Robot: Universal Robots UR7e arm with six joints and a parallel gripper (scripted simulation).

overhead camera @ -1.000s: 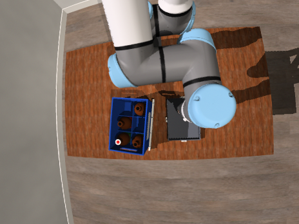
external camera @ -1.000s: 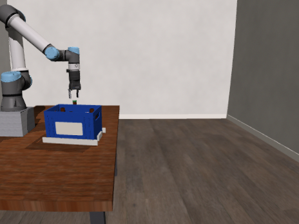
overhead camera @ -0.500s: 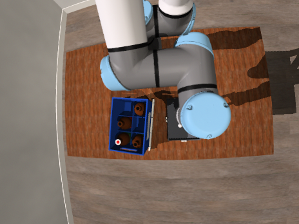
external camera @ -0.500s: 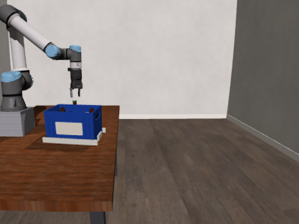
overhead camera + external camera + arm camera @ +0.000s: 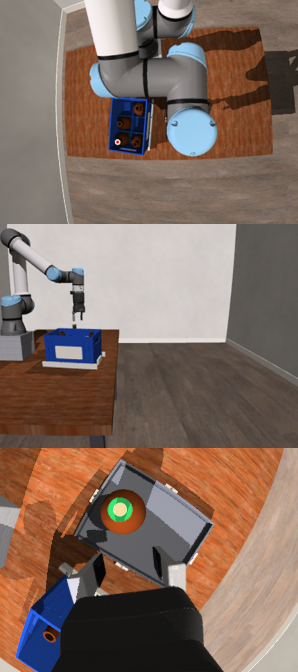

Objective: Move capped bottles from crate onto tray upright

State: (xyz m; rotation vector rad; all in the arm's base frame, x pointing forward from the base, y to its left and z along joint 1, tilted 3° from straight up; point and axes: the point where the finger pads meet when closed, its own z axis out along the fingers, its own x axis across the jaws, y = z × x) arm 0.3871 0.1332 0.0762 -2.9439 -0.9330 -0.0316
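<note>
Right now the red-capped bottle is 32 cm to the right of my hand, 12 cm below it and 10 cm ahead of it. Round my hand: brown bottle (23 cm to the right, 12 cm below, 12 cm ahead); green-capped bottle (13 cm below, 4 cm to the left, 3 cm behind); dark grey tray (20 cm below, 4 cm to the left, 2 cm ahead).
</note>
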